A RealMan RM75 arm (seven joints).
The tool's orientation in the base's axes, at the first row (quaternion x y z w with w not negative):
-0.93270 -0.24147 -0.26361 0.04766
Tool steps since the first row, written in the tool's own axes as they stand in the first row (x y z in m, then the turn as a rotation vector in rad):
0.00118 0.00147 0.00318 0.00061 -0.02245 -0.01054
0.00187 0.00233 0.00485 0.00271 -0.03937 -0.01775
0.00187 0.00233 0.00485 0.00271 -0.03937 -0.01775
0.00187 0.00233 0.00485 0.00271 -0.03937 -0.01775
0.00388 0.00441 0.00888 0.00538 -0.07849 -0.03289
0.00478 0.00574 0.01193 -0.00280 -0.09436 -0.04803
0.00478 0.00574 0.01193 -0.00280 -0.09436 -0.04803
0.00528 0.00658 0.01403 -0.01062 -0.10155 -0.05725
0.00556 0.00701 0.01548 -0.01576 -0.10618 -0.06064
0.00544 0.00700 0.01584 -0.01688 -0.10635 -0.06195
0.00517 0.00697 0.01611 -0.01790 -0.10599 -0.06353
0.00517 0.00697 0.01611 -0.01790 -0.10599 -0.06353
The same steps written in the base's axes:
0.00307 -0.00010 -0.00206 -0.01516 0.01771 0.00848
0.00477 -0.00020 -0.00310 -0.02503 0.03191 0.01509
0.00477 -0.00020 -0.00310 -0.02503 0.03191 0.01509
0.00477 -0.00020 -0.00310 -0.02503 0.03191 0.01509
0.00915 -0.00031 -0.00544 -0.04874 0.06416 0.02792
0.01188 -0.00043 -0.00754 -0.06947 0.07135 0.03607
0.01188 -0.00043 -0.00754 -0.06947 0.07135 0.03607
0.01364 -0.00050 -0.00905 -0.08303 0.07235 0.03967
0.01473 -0.00045 -0.01013 -0.09065 0.07350 0.03975
0.01480 -0.00041 -0.01050 -0.09218 0.07289 0.04029
0.01471 -0.00044 -0.01087 -0.09351 0.07180 0.04113
0.01471 -0.00044 -0.01087 -0.09351 0.07180 0.04113

